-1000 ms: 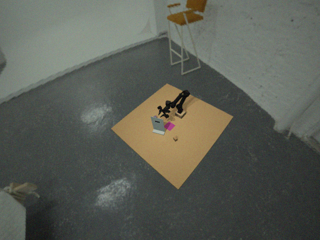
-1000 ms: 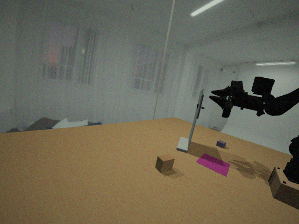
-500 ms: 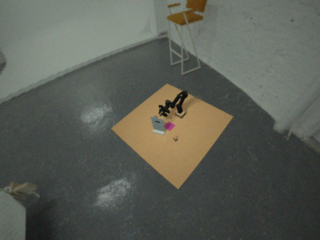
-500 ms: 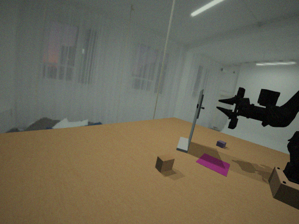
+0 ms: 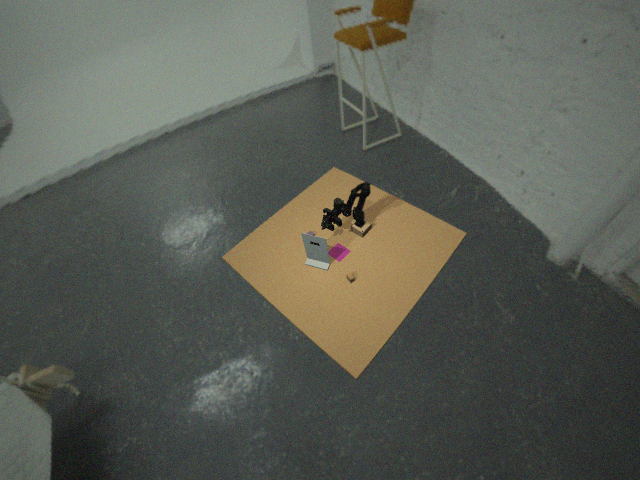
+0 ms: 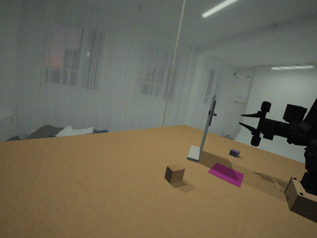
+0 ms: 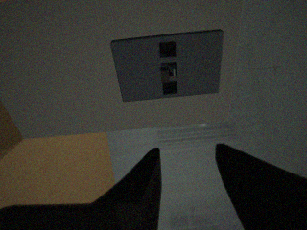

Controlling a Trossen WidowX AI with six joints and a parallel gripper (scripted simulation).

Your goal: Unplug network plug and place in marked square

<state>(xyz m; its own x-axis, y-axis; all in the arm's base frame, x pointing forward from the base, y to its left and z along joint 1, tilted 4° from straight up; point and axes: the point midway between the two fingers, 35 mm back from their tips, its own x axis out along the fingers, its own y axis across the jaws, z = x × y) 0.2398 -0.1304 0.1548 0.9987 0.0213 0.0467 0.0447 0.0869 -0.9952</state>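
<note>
My gripper tip is 110 mm short of the grey network plug and 40 mm to the right of it. The rest, counted from my gripper tip: purple block (200 mm below, 150 mm to the right, 20 mm behind); grey upright panel (130 mm ahead, 80 mm below, 40 mm to the left); magenta marked square (210 mm below, 110 mm to the left, 20 mm behind).
</note>
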